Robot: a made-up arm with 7 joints.
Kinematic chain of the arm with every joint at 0, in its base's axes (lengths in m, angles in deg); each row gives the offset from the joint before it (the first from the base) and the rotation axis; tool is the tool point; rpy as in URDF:
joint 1: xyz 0 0 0.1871 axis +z
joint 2: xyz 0 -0.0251 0.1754 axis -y
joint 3: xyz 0 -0.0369 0.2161 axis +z
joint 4: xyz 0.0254 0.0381 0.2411 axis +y
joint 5: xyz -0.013 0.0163 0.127 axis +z
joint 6: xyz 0 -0.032 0.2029 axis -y
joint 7: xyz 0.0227 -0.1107 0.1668 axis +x
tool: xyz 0 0 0 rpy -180 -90 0
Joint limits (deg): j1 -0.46..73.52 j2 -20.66..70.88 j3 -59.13..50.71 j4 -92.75..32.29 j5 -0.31..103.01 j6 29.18..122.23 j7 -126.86..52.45
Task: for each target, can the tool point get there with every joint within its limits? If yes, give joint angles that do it. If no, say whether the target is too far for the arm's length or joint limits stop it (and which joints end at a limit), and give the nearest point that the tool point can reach.
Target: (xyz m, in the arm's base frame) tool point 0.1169 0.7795 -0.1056
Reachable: no: joint limits stop it (at a limit: joint 1, joint 2, joint 3, joint 4, joint 5) | nearest point -0.3794 0.2541 0.1886 | short by 0.780 m
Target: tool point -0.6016 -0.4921 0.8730
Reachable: yes | joints 28.82 45.98 11.26 -38.29 83.20 37.54 -13.90
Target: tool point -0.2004 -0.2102 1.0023
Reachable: yes | joints 9.08 -9.93 -6.82 -56.66 31.33 86.25 0.22
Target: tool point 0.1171 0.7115 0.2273
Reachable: no: joint limits stop it (at a limit: joint 1, joint 2, joint 4, joint 5, joint 6) | nearest point 0.1375 0.4696 0.8100 | short by 0.631 m
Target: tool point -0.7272 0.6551 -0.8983
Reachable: no: too far | nearest point -0.5177 0.1523 0.0948 | short by 1.133 m
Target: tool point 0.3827 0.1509 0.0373
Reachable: no: joint limits stop it (at a limit: joint 1, joint 2, joint 4, joint 5) | nearest point 0.2049 -0.3877 0.2498 | short by 0.606 m
